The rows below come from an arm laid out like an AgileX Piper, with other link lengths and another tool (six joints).
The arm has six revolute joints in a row. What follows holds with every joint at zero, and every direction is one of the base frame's.
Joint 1 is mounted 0.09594 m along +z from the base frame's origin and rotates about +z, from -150 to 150 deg.
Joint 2 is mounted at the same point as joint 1 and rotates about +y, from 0 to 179.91 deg.
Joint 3 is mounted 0.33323 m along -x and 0.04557 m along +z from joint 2 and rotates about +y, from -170 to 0 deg.
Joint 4 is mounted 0.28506 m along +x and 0.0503 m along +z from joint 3 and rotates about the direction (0.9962, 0, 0.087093), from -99.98 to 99.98 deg.
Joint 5 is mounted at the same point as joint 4 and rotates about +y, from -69.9 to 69.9 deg.
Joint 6 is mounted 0.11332 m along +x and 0.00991 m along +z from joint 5 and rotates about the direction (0.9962, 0, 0.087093), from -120 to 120 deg.
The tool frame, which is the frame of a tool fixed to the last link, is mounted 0.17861 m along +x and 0.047 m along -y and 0.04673 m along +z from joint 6; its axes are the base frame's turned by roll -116.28, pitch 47.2 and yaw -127.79 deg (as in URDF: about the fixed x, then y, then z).
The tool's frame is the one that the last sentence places.
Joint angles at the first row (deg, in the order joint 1, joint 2, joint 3, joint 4, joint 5, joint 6):
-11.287, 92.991, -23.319, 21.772, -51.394, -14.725
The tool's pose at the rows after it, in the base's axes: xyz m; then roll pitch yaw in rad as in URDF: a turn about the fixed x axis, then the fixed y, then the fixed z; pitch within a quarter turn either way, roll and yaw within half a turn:
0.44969, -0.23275, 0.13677, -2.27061, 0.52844, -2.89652
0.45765, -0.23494, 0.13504, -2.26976, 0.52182, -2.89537
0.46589, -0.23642, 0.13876, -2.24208, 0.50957, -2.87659
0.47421, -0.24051, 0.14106, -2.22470, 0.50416, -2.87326
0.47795, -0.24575, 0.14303, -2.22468, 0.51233, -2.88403
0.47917, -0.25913, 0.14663, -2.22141, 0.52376, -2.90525
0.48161, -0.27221, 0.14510, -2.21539, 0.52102, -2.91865
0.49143, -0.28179, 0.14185, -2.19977, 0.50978, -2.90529
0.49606, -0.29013, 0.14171, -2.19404, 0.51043, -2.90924
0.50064, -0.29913, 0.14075, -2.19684, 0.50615, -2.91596
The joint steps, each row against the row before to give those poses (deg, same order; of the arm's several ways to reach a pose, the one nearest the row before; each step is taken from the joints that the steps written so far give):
-1.203, 1.661, -2.119, -0.056, 0.057, -0.115
-0.117, 1.203, -1.548, 0.054, 0.574, -0.457
0.002, 0.919, -1.491, 0.174, 0.056, -1.777
-0.056, 1.259, -1.833, 0.632, 0.058, -1.319
-0.346, 0.631, -1.202, 0.340, 0.171, 0.002
-1.490, 0.687, -1.433, -0.227, 0.172, 0.228
-1.603, 1.376, -1.432, -0.745, 0.057, 0.001
-1.548, 2.177, -2.064, -2.120, 0.058, -0.001
-0.917, 1.145, -1.488, -0.574, 0.171, 0.001
-1.087, 0.859, -1.664, -0.686, 1.148, -0.001

